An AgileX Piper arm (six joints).
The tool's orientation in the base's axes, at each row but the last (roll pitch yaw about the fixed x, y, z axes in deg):
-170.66 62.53 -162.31
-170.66 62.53 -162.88
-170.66 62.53 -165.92
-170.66 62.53 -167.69
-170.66 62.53 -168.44
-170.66 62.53 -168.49
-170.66 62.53 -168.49
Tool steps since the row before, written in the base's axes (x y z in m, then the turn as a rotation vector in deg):
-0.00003 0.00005 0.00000 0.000 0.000 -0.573
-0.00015 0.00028 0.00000 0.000 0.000 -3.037
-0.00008 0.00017 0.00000 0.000 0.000 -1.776
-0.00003 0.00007 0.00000 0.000 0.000 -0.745
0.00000 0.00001 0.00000 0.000 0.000 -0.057
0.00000 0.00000 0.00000 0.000 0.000 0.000
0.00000 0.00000 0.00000 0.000 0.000 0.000
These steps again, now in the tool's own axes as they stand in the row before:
0.00001 0.00005 -0.00002 0.508 0.043 0.261
0.00003 0.00030 -0.00010 2.695 0.227 1.382
0.00002 0.00018 -0.00006 1.576 0.133 0.808
0.00001 0.00007 -0.00002 0.661 0.056 0.339
0.00000 0.00001 0.00000 0.051 0.004 0.026
0.00000 0.00000 0.00000 0.000 0.000 0.000
0.00000 0.00000 0.00000 0.000 0.000 0.000

